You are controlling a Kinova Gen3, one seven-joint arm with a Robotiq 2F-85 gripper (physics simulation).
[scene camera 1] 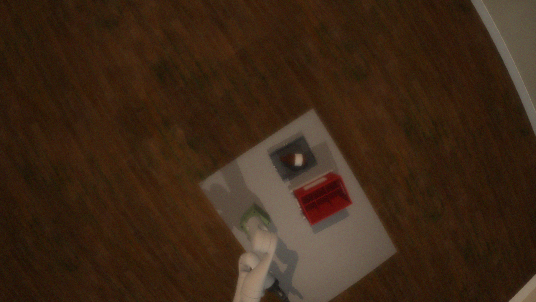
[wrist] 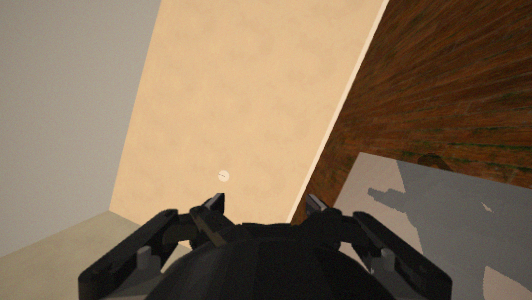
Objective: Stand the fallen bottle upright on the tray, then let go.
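Pixels of known places: gripper, fingertip midpoint: (scene camera 1: 287, 300) (wrist: 265, 202); arm's base, origin of the base link: (scene camera 1: 254, 224).
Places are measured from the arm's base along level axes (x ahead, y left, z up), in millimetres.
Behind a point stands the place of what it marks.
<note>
The brown bottle with a white label (scene camera 1: 293, 160) @[x 368, y 221, z -65 mm] lies on its side on the dark grey tray (scene camera 1: 304, 143) @[x 492, y 276, z -138 mm] in the upper part of the table in the scene view. Its narrower end points left. My gripper (scene camera 1: 282, 295) @[x -14, y -411, z 163 mm] (wrist: 265, 202) @[x -14, y -411, z 163 mm] is open, with nothing between its fingers in the wrist view. In the scene view it shows as a small dark shape near the bottom edge, far below the tray and well apart from the bottle. Its fingers are too small to make out there. The bottle and tray do not show in the wrist view.
A red crate with compartments (scene camera 1: 325, 199) @[x 460, y -121, z -134 mm] stands on the pale table (scene camera 1: 345, 260) @[x 412, y -609, z -143 mm] just below the tray. A green base (scene camera 1: 263, 216) @[x 60, y 7, z -29 mm] sits at the table's left edge, and the white arm (scene camera 1: 264, 242) @[x 60, y 32, z 323 mm] reaches down from it. The wrist view faces walls (wrist: 240, 90) and wooden floor (wrist: 450, 80).
</note>
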